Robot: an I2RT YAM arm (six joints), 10 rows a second.
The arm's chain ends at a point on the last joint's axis. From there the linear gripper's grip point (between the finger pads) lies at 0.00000 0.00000 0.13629 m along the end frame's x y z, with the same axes.
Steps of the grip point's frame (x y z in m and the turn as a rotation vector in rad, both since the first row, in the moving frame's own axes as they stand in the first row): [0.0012 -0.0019 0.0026 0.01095 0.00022 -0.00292]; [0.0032 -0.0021 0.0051 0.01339 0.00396 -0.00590]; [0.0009 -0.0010 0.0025 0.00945 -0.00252 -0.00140]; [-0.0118 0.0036 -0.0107 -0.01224 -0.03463 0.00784]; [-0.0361 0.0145 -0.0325 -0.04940 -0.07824 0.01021]
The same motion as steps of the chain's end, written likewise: [0.0012 -0.0004 0.0026 0.01095 0.00022 -0.00292]; [0.0027 -0.0003 0.0051 0.01339 0.00396 -0.00590]; [0.0012 0.0003 0.0025 0.00945 -0.00252 -0.00140]; [-0.0071 0.0020 -0.0106 -0.01224 -0.03463 0.00784]; [-0.0254 0.0078 -0.0319 -0.04940 -0.07824 0.01021]
